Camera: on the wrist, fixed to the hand. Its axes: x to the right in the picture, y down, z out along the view.
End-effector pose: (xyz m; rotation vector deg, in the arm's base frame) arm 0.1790 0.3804 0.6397 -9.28 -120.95 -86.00
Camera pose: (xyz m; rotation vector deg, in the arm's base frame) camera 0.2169 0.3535 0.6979 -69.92 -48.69 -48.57
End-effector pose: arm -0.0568 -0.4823 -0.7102 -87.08 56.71 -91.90
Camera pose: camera -0.1089 -0.5056 -0.7580 -20.42 114.67 -29.62
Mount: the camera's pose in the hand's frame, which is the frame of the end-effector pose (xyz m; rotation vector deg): 0.0019 0.0538 -0.0514 -24.14 17.15 84.30
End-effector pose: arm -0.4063 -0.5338 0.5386 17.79 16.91 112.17
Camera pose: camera -0.4709 -0.5563 0.5092 6.28 13.46 -161.49
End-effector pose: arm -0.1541 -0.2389 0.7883 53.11 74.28 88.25
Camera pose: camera -0.2114 -0.2563 0.8325 -75.55 -11.22 -150.90
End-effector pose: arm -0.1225 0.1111 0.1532 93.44 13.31 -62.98
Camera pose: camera -0.0595 0.1335 0.1859 62.71 -27.47 17.77
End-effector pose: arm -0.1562 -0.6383 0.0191 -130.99 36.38 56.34
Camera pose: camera -0.1626 -0.7116 0.0304 86.88 -110.48 -59.45
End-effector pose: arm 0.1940 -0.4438 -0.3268 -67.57 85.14 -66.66
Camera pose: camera 0.1352 -0.4326 -0.3711 5.45 125.82 1.35
